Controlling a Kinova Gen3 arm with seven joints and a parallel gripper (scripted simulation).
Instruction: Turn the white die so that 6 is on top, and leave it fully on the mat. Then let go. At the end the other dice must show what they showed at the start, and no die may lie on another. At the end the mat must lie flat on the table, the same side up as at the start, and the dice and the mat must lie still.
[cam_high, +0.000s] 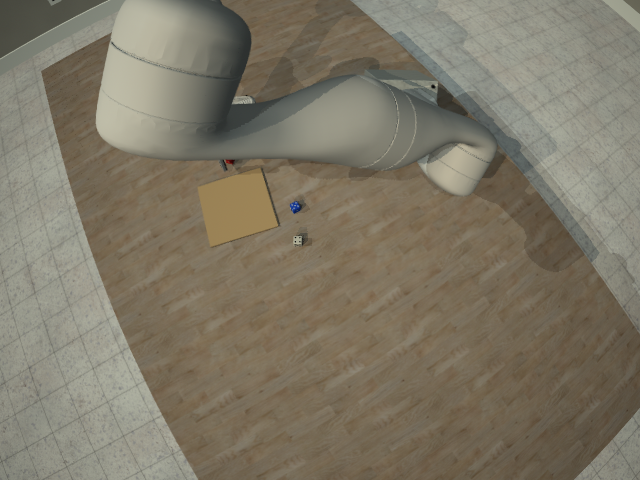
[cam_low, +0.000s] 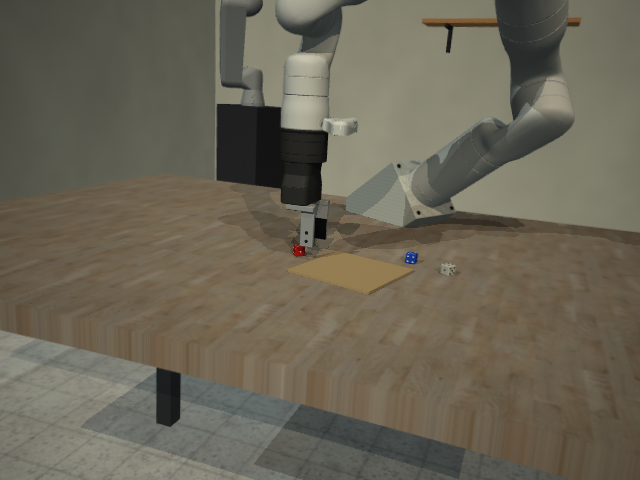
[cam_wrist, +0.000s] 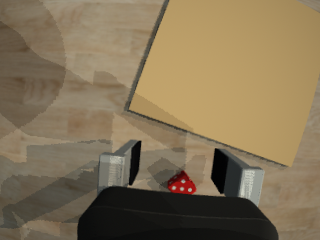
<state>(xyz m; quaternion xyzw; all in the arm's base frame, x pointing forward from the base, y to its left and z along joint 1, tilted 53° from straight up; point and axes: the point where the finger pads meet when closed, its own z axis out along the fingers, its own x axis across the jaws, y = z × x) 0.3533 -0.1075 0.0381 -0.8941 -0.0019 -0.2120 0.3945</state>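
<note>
The red die is 3 cm below my hand, 2 cm to the right of it and 1 cm ahead of it. From my hand the other things lie so: white die: 21 cm to the left, 6 cm behind, 3 cm below; tan mat: 9 cm to the left, 4 cm below, 3 cm ahead; blue die: 14 cm to the left, 8 cm behind, 3 cm below.
</note>
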